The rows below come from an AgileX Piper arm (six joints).
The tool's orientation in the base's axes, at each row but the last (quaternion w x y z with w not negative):
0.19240 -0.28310 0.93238 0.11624
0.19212 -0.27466 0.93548 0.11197
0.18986 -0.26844 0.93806 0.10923
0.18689 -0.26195 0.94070 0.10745
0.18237 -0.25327 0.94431 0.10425
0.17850 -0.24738 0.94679 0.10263
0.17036 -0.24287 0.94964 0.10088
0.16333 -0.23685 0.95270 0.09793
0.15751 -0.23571 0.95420 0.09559
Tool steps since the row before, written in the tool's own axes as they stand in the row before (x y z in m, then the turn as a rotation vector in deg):
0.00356 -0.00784 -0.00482 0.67 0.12 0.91
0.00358 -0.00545 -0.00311 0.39 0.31 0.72
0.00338 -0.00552 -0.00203 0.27 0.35 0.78
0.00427 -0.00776 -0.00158 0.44 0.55 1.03
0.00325 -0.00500 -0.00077 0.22 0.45 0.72
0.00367 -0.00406 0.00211 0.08 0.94 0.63
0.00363 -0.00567 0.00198 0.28 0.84 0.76
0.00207 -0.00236 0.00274 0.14 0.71 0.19
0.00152 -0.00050 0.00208 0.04 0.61 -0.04
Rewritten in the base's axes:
0.00035 -0.00966 0.00198 -0.32 0.07 -1.09
-0.00067 -0.00716 0.00073 -0.26 0.30 -0.78
-0.00024 -0.00678 -0.00014 -0.17 0.41 -0.78
0.00028 -0.00892 -0.00112 -0.34 0.57 -1.06
-0.00026 -0.00590 -0.00111 -0.20 0.49 -0.70
-0.00033 -0.00447 -0.00379 -0.36 0.95 -0.51
0.00036 -0.00589 -0.00379 -0.44 0.81 -0.71
0.00014 -0.00219 -0.00354 -0.41 0.61 -0.15
-0.00050 -0.00054 -0.00252 -0.34 0.50 0.09

